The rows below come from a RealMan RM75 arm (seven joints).
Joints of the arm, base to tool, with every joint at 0 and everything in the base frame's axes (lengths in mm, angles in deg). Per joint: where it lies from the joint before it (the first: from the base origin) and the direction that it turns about. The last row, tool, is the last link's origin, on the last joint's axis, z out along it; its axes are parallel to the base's.
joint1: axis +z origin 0 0 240.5
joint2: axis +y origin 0 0 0
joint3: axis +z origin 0 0 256
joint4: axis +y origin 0 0 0
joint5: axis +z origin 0 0 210
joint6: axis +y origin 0 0 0
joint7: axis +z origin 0 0 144
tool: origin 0 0 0
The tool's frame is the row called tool.
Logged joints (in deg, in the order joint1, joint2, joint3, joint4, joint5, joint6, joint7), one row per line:
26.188, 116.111, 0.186, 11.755, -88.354, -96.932, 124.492
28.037, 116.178, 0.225, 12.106, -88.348, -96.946, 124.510
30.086, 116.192, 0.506, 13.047, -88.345, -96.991, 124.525
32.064, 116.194, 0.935, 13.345, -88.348, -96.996, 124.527
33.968, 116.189, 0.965, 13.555, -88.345, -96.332, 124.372
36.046, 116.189, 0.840, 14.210, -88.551, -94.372, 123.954
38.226, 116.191, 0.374, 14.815, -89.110, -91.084, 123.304
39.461, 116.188, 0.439, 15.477, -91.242, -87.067, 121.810
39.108, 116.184, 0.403, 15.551, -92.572, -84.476, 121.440
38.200, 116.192, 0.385, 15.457, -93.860, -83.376, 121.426
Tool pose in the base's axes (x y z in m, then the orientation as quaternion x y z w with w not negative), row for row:
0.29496, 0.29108, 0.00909, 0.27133, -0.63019, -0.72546, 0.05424
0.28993, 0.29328, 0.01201, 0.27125, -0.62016, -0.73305, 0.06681
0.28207, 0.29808, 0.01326, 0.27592, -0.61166, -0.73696, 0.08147
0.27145, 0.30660, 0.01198, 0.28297, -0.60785, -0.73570, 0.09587
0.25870, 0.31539, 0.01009, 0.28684, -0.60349, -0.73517, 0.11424
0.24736, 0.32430, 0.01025, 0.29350, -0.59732, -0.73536, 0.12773
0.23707, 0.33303, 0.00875, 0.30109, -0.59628, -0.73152, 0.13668
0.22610, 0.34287, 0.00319, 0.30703, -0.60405, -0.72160, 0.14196
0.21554, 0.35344, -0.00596, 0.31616, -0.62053, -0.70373, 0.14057
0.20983, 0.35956, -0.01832, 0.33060, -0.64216, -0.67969, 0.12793
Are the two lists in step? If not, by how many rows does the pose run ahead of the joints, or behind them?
The pose runs 2 rows behind the joints: the pose in row i belongs to the joints in row i - 2.
